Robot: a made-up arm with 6 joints.
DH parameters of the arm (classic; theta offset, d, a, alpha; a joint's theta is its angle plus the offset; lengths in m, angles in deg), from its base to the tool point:
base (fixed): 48.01 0 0.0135 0
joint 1: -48.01 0.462 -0.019 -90
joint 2: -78.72 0 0.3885 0
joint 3: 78.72 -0.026 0.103 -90
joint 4: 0 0.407 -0.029 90
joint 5: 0 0.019 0.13 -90
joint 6: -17.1 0 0.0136 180
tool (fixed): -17.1 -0.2 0 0
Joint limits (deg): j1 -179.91..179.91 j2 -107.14..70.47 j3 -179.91..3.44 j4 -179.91..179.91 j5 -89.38..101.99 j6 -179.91..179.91
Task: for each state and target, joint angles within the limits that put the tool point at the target. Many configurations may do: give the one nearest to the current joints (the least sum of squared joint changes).
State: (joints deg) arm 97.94 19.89 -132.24 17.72 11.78 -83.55
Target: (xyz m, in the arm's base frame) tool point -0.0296 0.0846 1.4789
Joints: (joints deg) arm 111.33 -6.01 -147.80 -1.24 -5.11 -83.32
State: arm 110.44 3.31 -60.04 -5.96 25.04 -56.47
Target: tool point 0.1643 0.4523 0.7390
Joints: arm 71.45 -34.67 -44.79 -11.77 40.77 -57.92
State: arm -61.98 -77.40 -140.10 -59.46 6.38 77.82
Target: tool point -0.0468 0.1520 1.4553
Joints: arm -61.36 -38.13 -127.26 -59.36 15.79 77.59
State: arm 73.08 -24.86 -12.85 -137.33 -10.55 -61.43
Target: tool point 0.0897 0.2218 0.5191
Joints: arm 59.30 -46.80 -21.13 -148.45 -25.32 -61.72
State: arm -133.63 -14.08 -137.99 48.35 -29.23 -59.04
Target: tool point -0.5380 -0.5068 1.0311
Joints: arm -126.20 23.44 -115.19 51.12 -21.23 -59.38
